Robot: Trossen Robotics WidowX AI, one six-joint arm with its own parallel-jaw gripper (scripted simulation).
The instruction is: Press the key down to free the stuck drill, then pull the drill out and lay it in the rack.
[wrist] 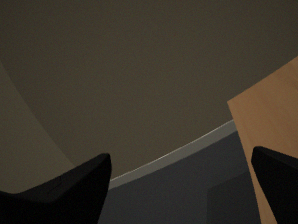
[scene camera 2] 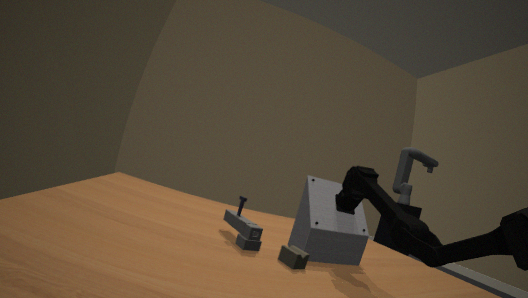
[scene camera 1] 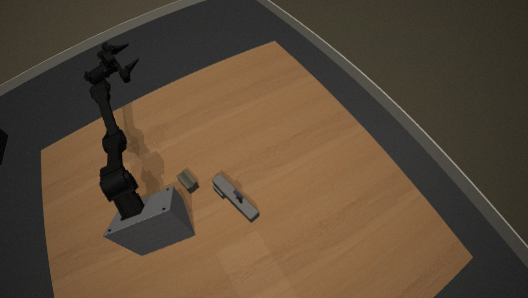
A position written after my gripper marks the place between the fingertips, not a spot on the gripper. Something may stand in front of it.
My gripper (scene camera 1: 133, 51) is open, holding nothing. I also see a long grey block (scene camera 2: 245, 239).
My gripper also shows in the wrist view (wrist: 184, 159). The long grey block is seen too in scene camera 1 (scene camera 1: 223, 188).
